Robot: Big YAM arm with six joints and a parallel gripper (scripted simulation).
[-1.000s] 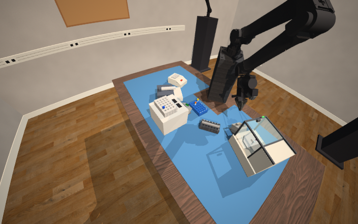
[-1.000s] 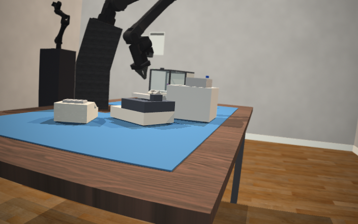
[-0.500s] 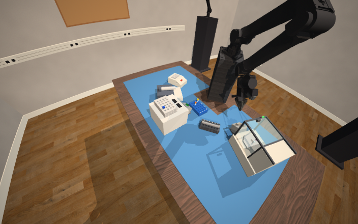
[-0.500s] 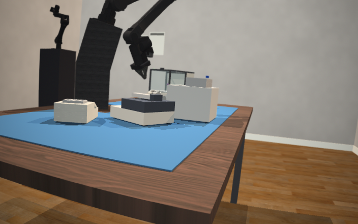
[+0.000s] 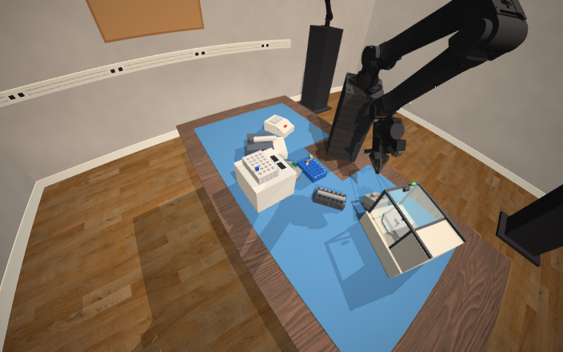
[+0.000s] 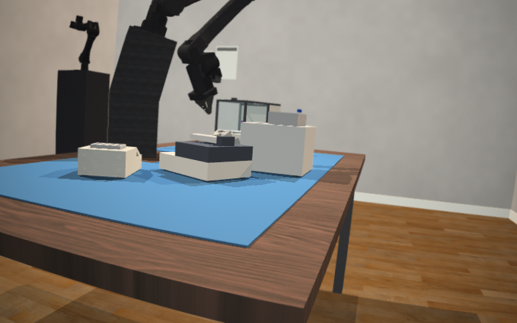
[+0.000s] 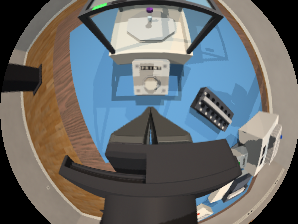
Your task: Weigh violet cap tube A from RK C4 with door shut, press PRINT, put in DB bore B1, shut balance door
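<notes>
Now: the balance door 15 cm to the left of my hand, 7 cm ahead of it and 5 cm above it. Round my hand: blue rack RK (26 cm to the right, 14 cm below, 10 cm ahead); then round white print key (9 cm below, 4 cm to the left, 2 cm ahead); then dark magnet block (16 cm ahead, 14 cm below, 8 cm to the right).
</notes>
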